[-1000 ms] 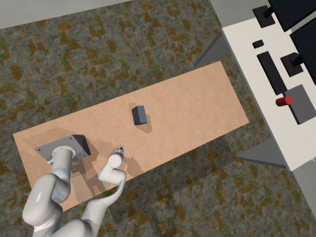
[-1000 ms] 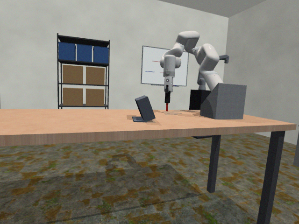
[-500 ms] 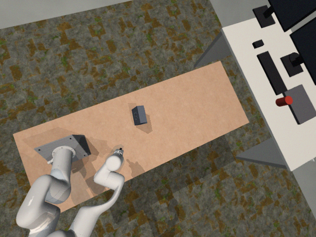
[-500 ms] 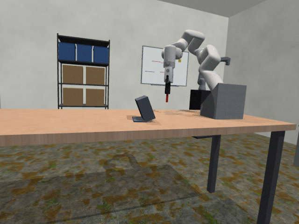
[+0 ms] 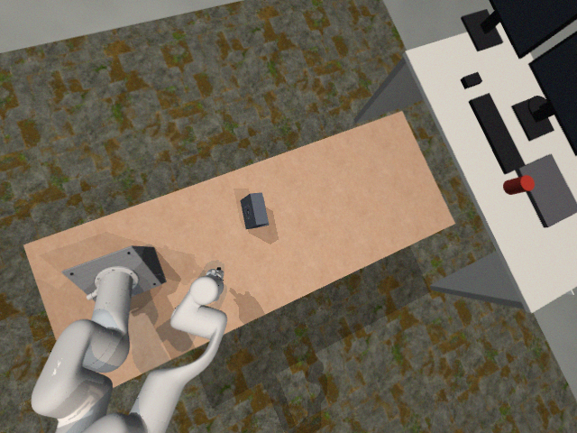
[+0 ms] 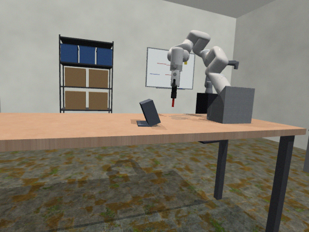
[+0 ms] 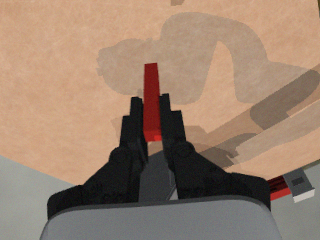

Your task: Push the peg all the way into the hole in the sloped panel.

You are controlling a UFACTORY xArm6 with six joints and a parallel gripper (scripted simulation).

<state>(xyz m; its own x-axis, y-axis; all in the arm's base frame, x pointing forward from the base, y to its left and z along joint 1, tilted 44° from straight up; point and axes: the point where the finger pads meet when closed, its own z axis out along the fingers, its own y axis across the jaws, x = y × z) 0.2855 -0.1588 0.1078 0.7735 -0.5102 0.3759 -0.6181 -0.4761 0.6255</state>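
My hand is 40 mm above the red peg.
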